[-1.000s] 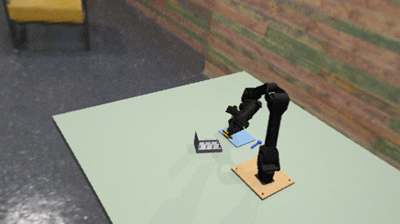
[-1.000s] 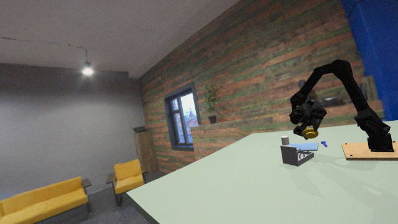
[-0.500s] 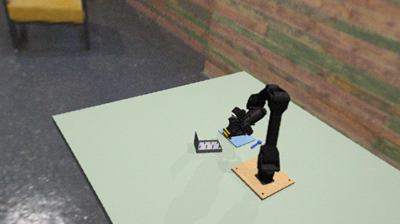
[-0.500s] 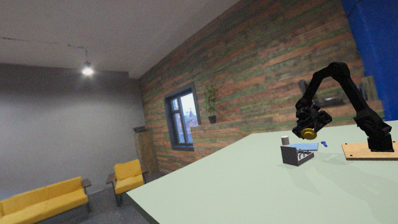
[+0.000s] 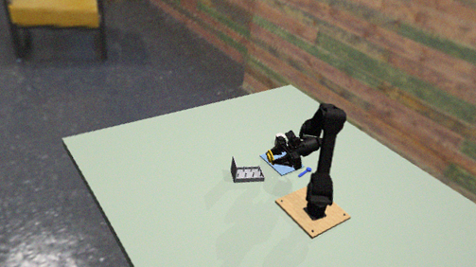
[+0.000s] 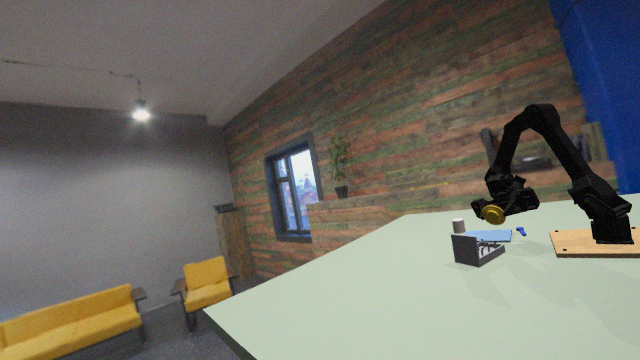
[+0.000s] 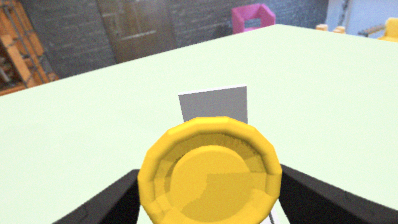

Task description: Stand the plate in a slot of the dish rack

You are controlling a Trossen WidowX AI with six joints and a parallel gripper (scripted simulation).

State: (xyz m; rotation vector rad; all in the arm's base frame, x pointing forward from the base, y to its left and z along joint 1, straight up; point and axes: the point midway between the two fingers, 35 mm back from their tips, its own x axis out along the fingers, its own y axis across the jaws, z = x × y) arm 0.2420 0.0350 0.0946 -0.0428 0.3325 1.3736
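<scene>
Now: the grey dish rack 3 cm ahead of my gripper tip, 7 cm to the left of it and 7 cm below it. From my gripper tip the other things lie so: blue spoon: 3 cm behind, 18 cm to the right, 9 cm below; light blue mat: 6 cm ahead, 12 cm to the right, 9 cm below; yellow plate: 1 cm to the right.
</scene>
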